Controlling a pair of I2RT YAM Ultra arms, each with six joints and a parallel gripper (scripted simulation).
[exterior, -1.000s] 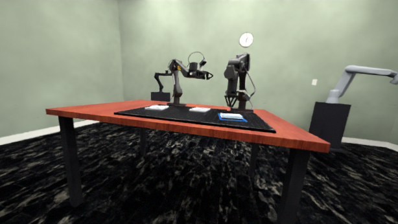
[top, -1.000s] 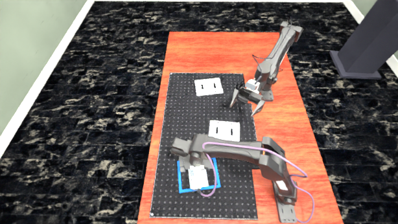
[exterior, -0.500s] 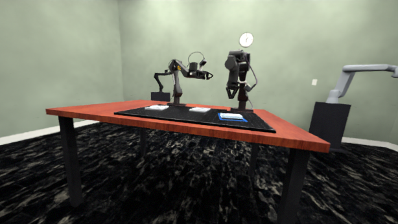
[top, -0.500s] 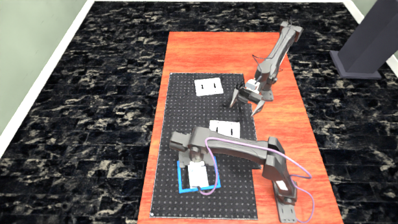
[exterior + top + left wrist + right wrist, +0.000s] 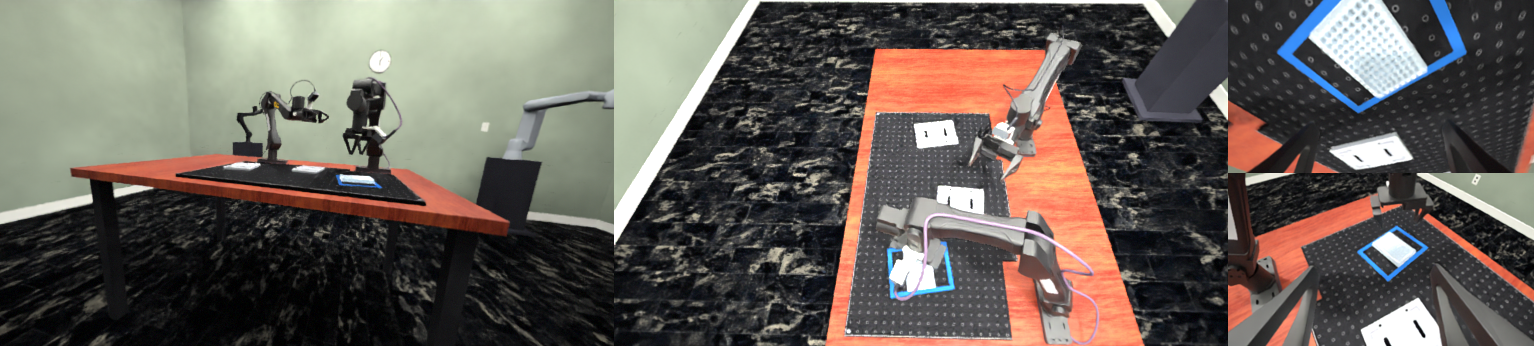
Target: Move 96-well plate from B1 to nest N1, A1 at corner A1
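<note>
The 96-well plate is 1 cm to the left of my left hand and 11 cm below it. Round my left hand: nest plate: 4 cm behind, 54 cm to the right, 11 cm below.
</note>
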